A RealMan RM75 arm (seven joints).
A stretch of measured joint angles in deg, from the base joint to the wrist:
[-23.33, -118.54, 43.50, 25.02, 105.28, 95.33, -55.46]
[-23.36, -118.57, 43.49, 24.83, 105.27, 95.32, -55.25]
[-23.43, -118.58, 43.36, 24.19, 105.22, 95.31, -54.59]
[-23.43, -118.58, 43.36, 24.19, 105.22, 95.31, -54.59]
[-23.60, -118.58, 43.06, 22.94, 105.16, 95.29, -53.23]
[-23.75, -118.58, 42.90, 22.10, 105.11, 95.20, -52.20]
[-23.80, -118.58, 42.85, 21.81, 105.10, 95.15, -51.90]
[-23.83, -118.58, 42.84, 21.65, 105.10, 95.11, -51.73]
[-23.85, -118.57, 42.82, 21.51, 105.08, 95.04, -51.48]
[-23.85, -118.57, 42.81, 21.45, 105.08, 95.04, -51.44]
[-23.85, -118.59, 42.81, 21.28, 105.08, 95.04, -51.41]
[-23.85, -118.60, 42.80, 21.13, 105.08, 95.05, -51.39]
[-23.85, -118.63, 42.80, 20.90, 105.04, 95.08, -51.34]
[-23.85, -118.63, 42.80, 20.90, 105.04, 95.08, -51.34]
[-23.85, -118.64, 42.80, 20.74, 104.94, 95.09, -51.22]
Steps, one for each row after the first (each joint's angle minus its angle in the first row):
[-0.03, -0.03, -0.01, -0.19, -0.01, -0.01, 0.21]
[-0.10, -0.04, -0.14, -0.83, -0.06, -0.02, 0.87]
[-0.10, -0.04, -0.14, -0.83, -0.06, -0.02, 0.87]
[-0.27, -0.04, -0.44, -2.08, -0.12, -0.04, 2.23]
[-0.42, -0.04, -0.60, -2.92, -0.17, -0.13, 3.26]
[-0.47, -0.04, -0.65, -3.21, -0.18, -0.18, 3.56]
[-0.50, -0.04, -0.66, -3.37, -0.18, -0.22, 3.73]
[-0.52, -0.03, -0.68, -3.51, -0.20, -0.29, 3.98]
[-0.52, -0.03, -0.69, -3.57, -0.20, -0.29, 4.02]
[-0.52, -0.05, -0.69, -3.74, -0.20, -0.29, 4.05]
[-0.52, -0.06, -0.70, -3.89, -0.20, -0.28, 4.07]
[-0.52, -0.09, -0.70, -4.12, -0.24, -0.25, 4.12]
[-0.52, -0.09, -0.70, -4.12, -0.24, -0.25, 4.12]
[-0.52, -0.10, -0.70, -4.28, -0.34, -0.24, 4.24]

